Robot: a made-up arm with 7 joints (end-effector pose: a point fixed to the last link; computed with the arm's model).
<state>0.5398 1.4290 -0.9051 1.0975 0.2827 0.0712 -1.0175</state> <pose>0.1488 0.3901 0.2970 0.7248 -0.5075 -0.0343 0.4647</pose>
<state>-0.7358 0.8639 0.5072 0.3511 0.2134 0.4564 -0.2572</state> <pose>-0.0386 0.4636 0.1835 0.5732 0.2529 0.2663 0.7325</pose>
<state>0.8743 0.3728 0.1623 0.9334 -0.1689 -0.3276 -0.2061</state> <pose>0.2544 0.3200 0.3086 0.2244 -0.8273 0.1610 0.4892</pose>
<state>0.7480 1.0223 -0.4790 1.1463 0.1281 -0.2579 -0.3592</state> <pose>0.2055 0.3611 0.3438 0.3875 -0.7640 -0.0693 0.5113</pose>
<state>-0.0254 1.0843 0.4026 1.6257 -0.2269 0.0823 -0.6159</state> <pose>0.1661 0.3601 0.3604 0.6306 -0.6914 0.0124 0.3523</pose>
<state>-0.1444 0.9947 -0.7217 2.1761 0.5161 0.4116 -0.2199</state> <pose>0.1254 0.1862 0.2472 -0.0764 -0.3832 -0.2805 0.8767</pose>
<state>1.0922 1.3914 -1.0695 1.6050 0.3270 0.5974 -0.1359</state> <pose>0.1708 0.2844 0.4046 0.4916 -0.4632 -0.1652 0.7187</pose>
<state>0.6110 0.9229 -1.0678 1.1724 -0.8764 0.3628 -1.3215</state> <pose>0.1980 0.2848 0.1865 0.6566 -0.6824 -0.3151 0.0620</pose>
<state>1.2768 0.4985 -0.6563 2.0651 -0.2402 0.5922 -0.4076</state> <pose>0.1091 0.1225 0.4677 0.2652 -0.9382 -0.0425 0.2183</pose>
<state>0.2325 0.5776 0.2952 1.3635 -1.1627 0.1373 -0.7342</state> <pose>0.1924 0.3459 0.2526 0.7932 -0.5328 -0.0594 0.2888</pose>
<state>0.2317 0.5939 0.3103 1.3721 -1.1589 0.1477 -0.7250</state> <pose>0.1909 0.3493 0.2582 0.8002 -0.5252 -0.0544 0.2843</pose>
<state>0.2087 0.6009 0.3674 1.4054 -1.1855 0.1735 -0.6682</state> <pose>0.1850 0.3548 0.2653 0.8166 -0.4959 -0.0523 0.2909</pose>
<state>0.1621 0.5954 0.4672 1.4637 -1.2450 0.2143 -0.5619</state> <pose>0.1740 0.3617 0.2731 0.8405 -0.4414 -0.0508 0.3102</pose>
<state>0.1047 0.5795 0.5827 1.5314 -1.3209 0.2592 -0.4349</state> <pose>0.1602 0.3684 0.2797 0.8636 -0.3729 -0.0464 0.3363</pose>
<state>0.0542 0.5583 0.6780 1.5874 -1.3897 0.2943 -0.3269</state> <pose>0.1478 0.3729 0.2830 0.8783 -0.3113 -0.0408 0.3606</pose>
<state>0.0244 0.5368 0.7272 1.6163 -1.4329 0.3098 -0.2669</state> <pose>0.1409 0.3744 0.2819 0.8830 -0.2758 -0.0397 0.3777</pose>
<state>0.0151 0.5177 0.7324 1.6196 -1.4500 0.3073 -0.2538</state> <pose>0.1396 0.3732 0.2771 0.8809 -0.2680 -0.0456 0.3875</pose>
